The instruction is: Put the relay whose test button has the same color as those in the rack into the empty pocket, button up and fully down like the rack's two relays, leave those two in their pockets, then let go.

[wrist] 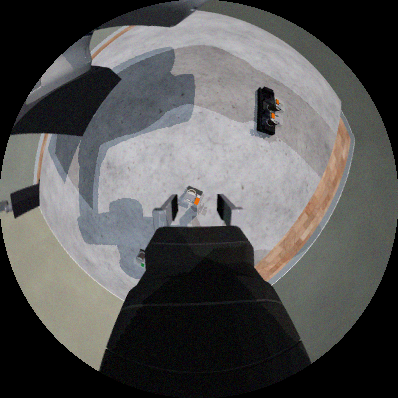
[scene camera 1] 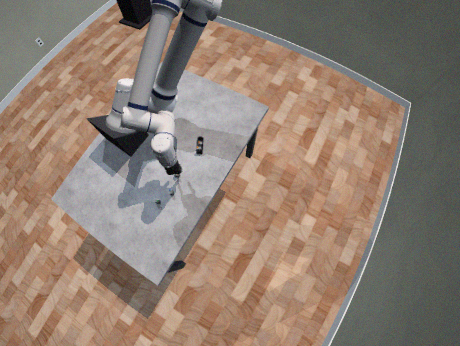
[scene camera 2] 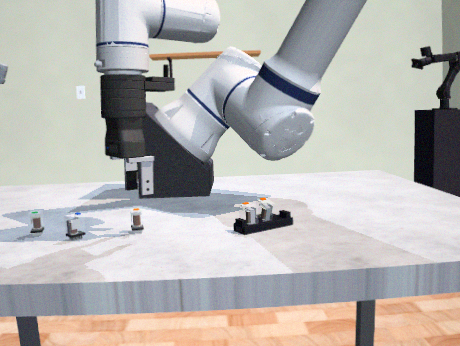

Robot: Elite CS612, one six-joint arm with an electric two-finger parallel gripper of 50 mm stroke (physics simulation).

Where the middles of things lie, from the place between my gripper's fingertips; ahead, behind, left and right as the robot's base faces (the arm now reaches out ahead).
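The black rack (scene camera 2: 240, 225) is what I measure from, and my gripper is now 60 mm above it and 220 mm to the right of it.
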